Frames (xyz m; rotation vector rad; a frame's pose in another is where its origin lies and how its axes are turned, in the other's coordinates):
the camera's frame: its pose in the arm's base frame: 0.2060 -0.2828 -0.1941 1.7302 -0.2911 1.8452
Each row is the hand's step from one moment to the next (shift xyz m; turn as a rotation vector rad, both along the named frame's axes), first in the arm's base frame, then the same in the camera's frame.
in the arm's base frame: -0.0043 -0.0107 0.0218 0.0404 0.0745 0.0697
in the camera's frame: 0.0181 0.0160 0.0050 0.0876 -0.0661 0.0033
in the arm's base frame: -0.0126 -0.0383 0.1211 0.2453 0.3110 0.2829
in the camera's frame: 0.1064 0.0655 0.0259 0.3590 -0.3196 0.0768
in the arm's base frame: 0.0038 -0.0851 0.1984 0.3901 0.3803 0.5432
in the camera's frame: 0.1689 0.1119 0.0747 0.6306 -0.3950 0.1953
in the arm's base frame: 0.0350 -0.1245 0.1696 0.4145 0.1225 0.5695
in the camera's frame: 0.1312 0.1199 0.1180 0.5882 -0.1950 0.3565
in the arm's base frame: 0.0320 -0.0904 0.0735 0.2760 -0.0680 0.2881
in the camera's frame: 0.0475 0.0720 0.0846 0.2643 -0.0305 0.3050
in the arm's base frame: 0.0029 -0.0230 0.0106 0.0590 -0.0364 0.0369
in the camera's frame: 0.0042 0.0193 0.0161 0.0269 0.0054 0.0736
